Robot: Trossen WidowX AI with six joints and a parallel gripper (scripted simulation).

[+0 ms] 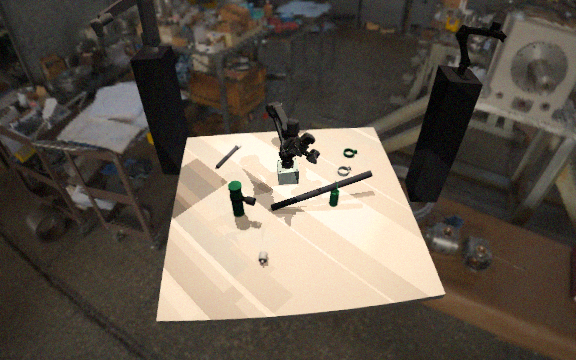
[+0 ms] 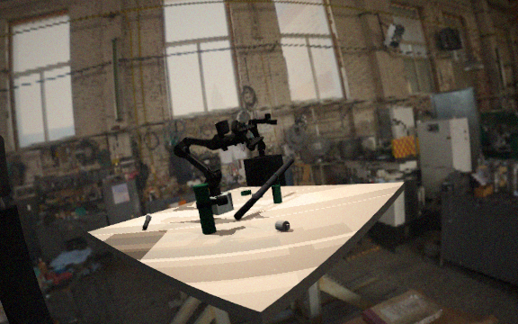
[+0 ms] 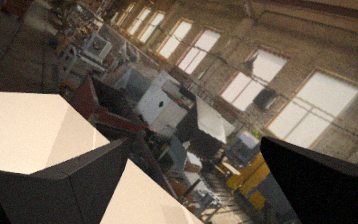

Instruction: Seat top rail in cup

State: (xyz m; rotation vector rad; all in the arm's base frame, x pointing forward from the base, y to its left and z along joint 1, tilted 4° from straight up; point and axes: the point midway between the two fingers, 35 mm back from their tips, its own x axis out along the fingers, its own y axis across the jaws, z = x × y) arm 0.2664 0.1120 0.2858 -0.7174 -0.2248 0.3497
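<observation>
The dark rail-end cup lies 290 mm to the right of my gripper tip, 260 mm below it and 10 mm ahead of it. Round my gripper tip: small grey cylinder (370 mm below, 290 mm ahead, 200 mm to the right); small green post (280 mm below, 150 mm to the left, 100 mm behind).
</observation>
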